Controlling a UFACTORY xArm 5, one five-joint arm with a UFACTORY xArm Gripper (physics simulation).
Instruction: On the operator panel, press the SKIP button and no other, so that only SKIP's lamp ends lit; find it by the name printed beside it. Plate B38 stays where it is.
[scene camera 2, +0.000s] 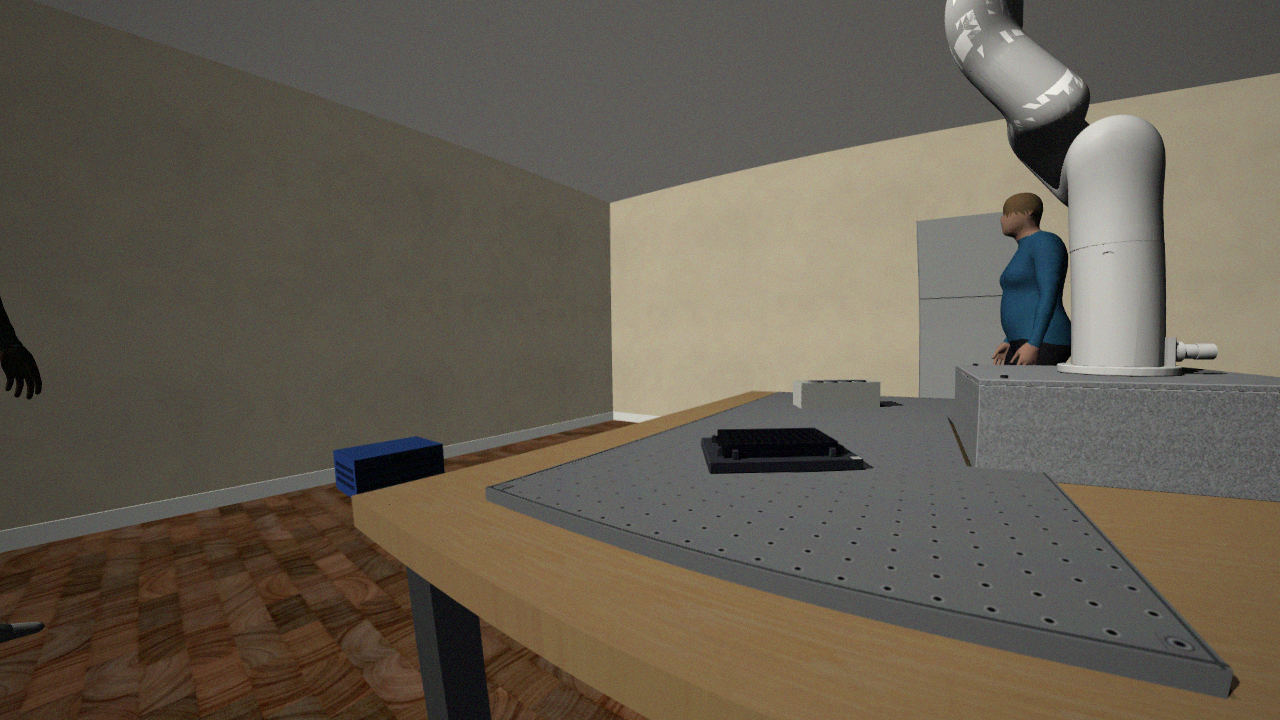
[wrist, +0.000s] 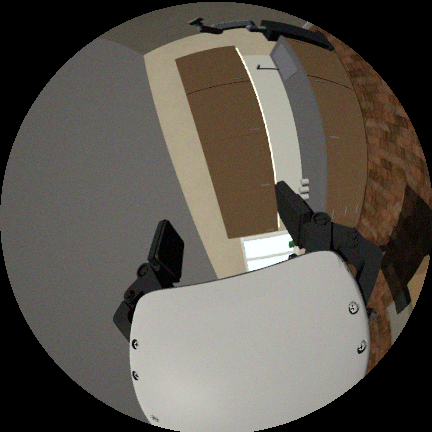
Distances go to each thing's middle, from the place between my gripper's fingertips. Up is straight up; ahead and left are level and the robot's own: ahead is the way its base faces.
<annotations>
Right now the operator panel (scene camera 2: 806, 395) is 1010 mm below my hand, 710 mm ahead of it and 310 mm to the right of it.
</annotations>
